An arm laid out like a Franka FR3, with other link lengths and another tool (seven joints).
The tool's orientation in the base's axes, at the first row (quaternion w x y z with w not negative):
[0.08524 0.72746 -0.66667 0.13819]
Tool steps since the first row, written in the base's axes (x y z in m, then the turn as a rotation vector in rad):
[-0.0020 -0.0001 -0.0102 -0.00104 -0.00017 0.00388]
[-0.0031 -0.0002 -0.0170 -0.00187 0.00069 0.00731]
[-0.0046 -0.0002 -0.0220 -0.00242 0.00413 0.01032]
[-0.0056 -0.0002 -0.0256 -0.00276 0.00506 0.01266]
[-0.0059 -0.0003 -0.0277 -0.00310 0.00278 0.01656]
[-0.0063 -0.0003 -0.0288 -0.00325 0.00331 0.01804]
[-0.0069 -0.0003 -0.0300 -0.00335 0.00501 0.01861]
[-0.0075 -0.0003 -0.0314 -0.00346 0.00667 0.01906]
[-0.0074 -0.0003 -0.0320 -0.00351 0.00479 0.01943]
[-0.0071 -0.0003 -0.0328 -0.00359 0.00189 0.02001]
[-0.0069 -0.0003 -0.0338 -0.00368 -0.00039 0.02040]
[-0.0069 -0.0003 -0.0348 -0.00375 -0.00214 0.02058]
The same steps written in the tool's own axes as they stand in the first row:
[-0.0033 0.0026 0.0095 0.00131 0.00082 -0.00371]
[-0.0054 0.0041 0.0159 0.00151 0.00135 -0.00730]
[-0.0071 0.0059 0.0205 -0.00084 0.00138 -0.01126]
[-0.0083 0.0071 0.0238 -0.00101 0.00149 -0.01379]
[-0.0089 0.0076 0.0258 0.00235 0.00181 -0.01681]
[-0.0092 0.0080 0.0268 0.00231 0.00182 -0.01839]
[-0.0097 0.0087 0.0279 0.00087 0.00172 -0.01947]
[-0.0101 0.0094 0.0292 -0.00057 0.00165 -0.02041]
[-0.0103 0.0093 0.0298 0.00133 0.00185 -0.02019]
[-0.0106 0.0091 0.0305 0.00425 0.00218 -0.01985]
[-0.0109 0.0089 0.0315 0.00652 0.00246 -0.01953]
[-0.0112 0.0090 0.0325 0.00823 0.00269 -0.01916]

